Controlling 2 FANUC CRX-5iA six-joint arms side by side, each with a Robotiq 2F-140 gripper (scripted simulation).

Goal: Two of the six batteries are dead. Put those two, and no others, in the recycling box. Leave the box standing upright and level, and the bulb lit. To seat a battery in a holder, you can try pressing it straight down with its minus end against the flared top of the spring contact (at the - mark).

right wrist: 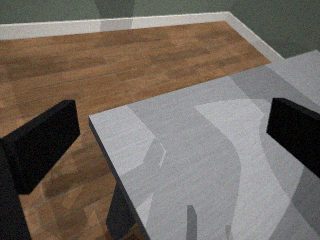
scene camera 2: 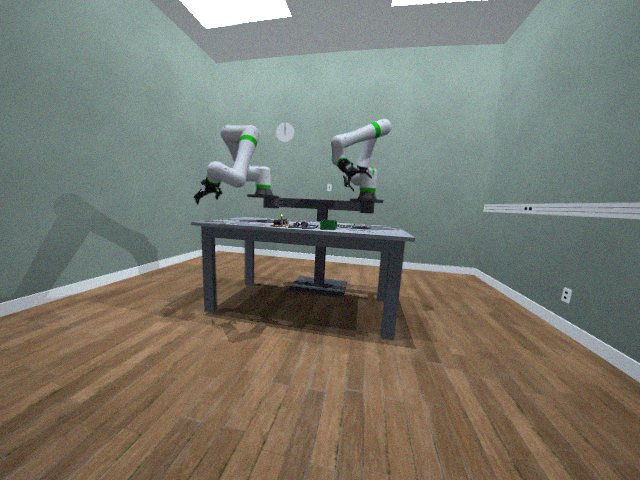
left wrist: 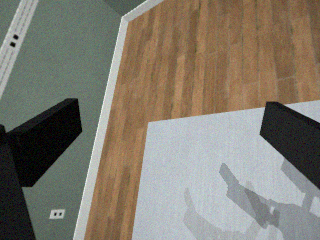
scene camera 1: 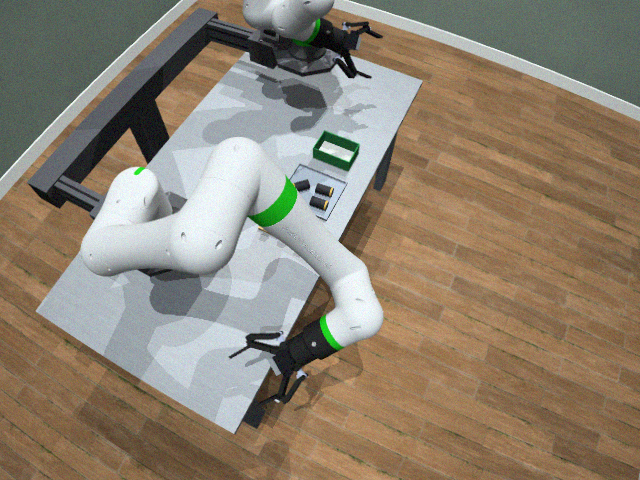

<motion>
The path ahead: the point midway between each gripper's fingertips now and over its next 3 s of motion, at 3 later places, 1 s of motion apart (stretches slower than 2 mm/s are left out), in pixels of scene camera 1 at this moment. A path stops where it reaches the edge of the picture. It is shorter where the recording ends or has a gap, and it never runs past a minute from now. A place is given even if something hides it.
My left gripper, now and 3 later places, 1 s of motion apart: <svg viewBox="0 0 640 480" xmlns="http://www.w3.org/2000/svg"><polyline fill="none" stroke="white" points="374,57 393,108 320,190 265,216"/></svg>
My right gripper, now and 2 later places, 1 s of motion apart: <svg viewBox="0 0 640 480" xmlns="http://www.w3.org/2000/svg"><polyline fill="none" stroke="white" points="245,380 181,401 80,396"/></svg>
</motion>
